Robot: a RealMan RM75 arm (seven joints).
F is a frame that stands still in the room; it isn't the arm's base.
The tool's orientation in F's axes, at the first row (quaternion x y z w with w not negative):
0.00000, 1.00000, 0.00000, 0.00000
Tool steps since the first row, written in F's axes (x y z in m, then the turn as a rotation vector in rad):
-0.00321, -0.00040, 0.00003, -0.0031, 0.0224, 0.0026
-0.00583, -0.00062, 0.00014, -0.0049, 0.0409, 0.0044
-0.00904, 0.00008, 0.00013, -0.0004, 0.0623, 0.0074
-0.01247, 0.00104, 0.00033, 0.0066, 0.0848, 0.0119
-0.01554, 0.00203, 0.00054, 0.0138, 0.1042, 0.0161
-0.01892, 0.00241, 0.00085, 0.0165, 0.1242, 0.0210
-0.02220, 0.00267, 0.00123, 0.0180, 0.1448, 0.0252
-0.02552, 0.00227, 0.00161, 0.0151, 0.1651, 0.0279
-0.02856, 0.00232, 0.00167, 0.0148, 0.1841, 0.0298
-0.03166, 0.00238, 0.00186, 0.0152, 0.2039, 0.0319
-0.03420, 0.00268, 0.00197, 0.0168, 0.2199, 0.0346
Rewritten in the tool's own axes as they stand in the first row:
0.00321, -0.00040, -0.00003, 0.0031, 0.0224, -0.0026
0.00583, -0.00062, -0.00014, 0.0049, 0.0409, -0.0044
0.00904, 0.00008, -0.00013, 0.0004, 0.0623, -0.0074
0.01247, 0.00104, -0.00033, -0.0066, 0.0848, -0.0119
0.01554, 0.00203, -0.00054, -0.0138, 0.1042, -0.0161
0.01892, 0.00241, -0.00085, -0.0165, 0.1242, -0.0210
0.02220, 0.00267, -0.00123, -0.0180, 0.1448, -0.0252
0.02552, 0.00227, -0.00161, -0.0151, 0.1651, -0.0279
0.02856, 0.00232, -0.00167, -0.0148, 0.1841, -0.0298
0.03166, 0.00238, -0.00186, -0.0152, 0.2039, -0.0319
0.03420, 0.00268, -0.00197, -0.0168, 0.2199, -0.0346

